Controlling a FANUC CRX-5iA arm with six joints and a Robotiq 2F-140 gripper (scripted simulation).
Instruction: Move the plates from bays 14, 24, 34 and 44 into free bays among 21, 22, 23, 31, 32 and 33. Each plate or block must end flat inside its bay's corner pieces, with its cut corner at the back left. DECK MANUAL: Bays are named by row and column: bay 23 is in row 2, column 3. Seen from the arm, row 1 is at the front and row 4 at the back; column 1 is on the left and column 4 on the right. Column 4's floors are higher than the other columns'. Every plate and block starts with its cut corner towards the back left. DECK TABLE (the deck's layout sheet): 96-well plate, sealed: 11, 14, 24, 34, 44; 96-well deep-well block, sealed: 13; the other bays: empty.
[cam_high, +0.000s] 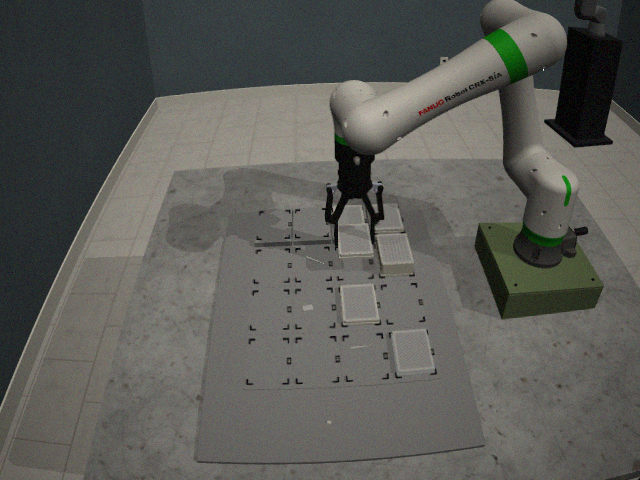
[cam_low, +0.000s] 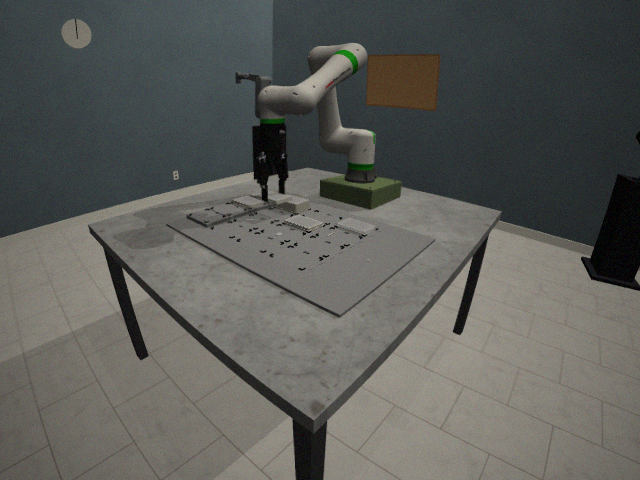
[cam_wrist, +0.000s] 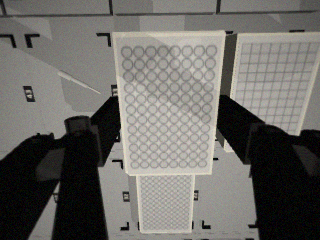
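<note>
My gripper is now 10 cm past the sealed deep-well block, 8 cm above it and 2 cm to the right of it. The rest, counted from my hand: white pointed piece (29 cm to the left, 9 cm below, 6 cm ahead).
</note>
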